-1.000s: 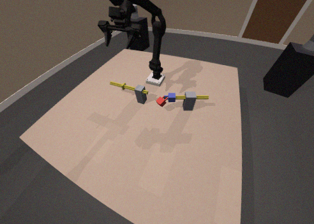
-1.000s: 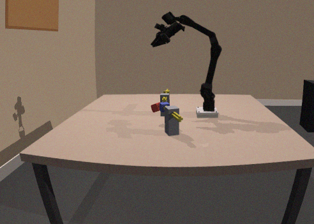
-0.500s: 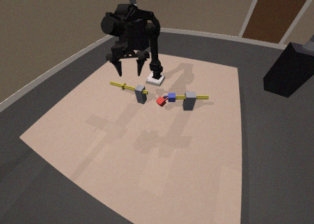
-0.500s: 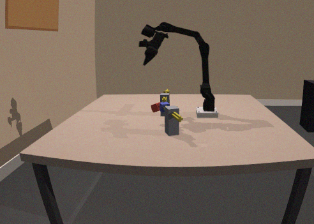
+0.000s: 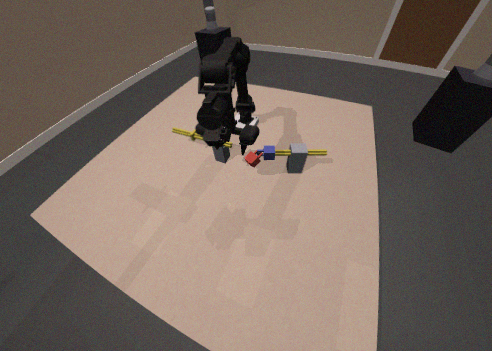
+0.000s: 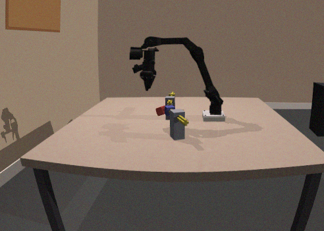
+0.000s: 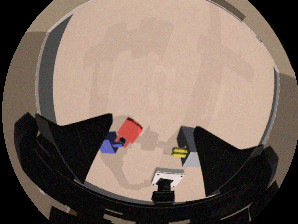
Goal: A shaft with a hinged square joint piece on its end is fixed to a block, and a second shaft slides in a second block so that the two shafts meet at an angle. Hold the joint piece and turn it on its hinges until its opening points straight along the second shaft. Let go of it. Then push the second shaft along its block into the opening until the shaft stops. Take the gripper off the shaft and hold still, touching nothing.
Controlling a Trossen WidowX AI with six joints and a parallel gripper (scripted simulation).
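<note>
My gripper tip is now 100 mm above the red joint piece, 80 mm past it and 40 mm to the right of it.
</note>
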